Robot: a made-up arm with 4 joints. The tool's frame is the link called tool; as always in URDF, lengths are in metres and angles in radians. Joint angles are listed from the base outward.
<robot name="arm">
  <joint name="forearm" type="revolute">
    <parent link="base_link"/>
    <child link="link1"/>
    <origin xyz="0 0 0.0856"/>
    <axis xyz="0 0 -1"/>
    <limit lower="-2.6" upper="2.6"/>
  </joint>
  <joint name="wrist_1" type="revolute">
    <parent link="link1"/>
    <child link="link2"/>
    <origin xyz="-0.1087 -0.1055 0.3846"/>
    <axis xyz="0 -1 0"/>
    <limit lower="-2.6" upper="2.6"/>
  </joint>
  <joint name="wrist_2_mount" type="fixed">
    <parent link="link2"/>
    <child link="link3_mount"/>
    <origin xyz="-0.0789 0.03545 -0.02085"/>
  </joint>
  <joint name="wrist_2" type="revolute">
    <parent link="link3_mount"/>
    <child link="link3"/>
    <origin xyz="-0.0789 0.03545 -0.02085"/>
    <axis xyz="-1 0 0"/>
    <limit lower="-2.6" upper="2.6"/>
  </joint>
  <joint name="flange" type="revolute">
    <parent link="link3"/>
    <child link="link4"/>
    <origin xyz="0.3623 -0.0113 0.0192"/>
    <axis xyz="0 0 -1"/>
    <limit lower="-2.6" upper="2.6"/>
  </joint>
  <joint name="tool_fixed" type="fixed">
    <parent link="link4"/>
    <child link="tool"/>
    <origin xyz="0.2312 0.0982 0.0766"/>
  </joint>
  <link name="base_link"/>
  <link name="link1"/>
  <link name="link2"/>
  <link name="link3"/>
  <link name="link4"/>
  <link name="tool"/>
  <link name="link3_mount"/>
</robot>
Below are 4 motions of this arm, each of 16 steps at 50 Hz.
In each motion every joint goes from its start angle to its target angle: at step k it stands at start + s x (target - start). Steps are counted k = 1, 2, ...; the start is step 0. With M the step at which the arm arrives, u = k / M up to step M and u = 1 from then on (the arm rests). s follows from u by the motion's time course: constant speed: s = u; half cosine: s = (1 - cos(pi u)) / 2; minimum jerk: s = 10 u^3 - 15 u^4 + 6 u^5.
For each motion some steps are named. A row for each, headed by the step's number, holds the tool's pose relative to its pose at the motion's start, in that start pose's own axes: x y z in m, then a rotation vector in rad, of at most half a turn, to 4 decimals.
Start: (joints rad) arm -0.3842 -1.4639 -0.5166 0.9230
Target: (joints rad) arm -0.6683 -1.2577 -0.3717 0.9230
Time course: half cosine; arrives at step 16
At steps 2, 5, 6, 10, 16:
2: -0.0017 0.0018 0.0060 -0.0048 -0.0167 0.0049
5: -0.0115 0.0110 0.0340 -0.0283 -0.0975 0.0292
6: -0.0169 0.0156 0.0467 -0.0393 -0.1352 0.0409
10: -0.0472 0.0372 0.0985 -0.0882 -0.3013 0.0952
16: -0.0784 0.0559 0.1343 -0.1274 -0.4337 0.1422

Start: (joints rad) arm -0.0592 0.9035 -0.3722 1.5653
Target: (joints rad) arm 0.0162 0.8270 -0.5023 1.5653
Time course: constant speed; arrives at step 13
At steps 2, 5, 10, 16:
2: 0.0034 -0.0027 -0.0052 -0.0082 0.0110 -0.0111
5: 0.0086 -0.0071 -0.0129 -0.0199 0.0276 -0.0282
10: 0.0171 -0.0152 -0.0257 -0.0381 0.0558 -0.0581
16: 0.0221 -0.0206 -0.0333 -0.0482 0.0729 -0.0767

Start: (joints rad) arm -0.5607 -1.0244 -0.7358 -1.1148
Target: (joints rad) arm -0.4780 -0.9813 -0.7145 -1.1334
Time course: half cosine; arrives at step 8
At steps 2, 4, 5, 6, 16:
2: -0.0003 0.0014 0.0022 -0.0049 -0.0104 0.0023
4: -0.0013 0.0047 0.0076 -0.0169 -0.0354 0.0074
5: -0.0019 0.0065 0.0104 -0.0236 -0.0488 0.0100
6: -0.0024 0.0080 0.0128 -0.0294 -0.0601 0.0121
16: -0.0029 0.0093 0.0150 -0.0348 -0.0703 0.0139

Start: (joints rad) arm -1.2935 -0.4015 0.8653 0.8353
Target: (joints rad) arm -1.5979 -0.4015 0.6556 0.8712
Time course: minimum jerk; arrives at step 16
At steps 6, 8, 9, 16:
6: -0.0061 0.0076 0.0149 0.0593 -0.0196 0.0418
8: -0.0118 0.0139 0.0267 0.1061 -0.0338 0.0784
9: -0.0150 0.0172 0.0326 0.1296 -0.0405 0.0981
16: -0.0267 0.0281 0.0514 0.2041 -0.0596 0.1672

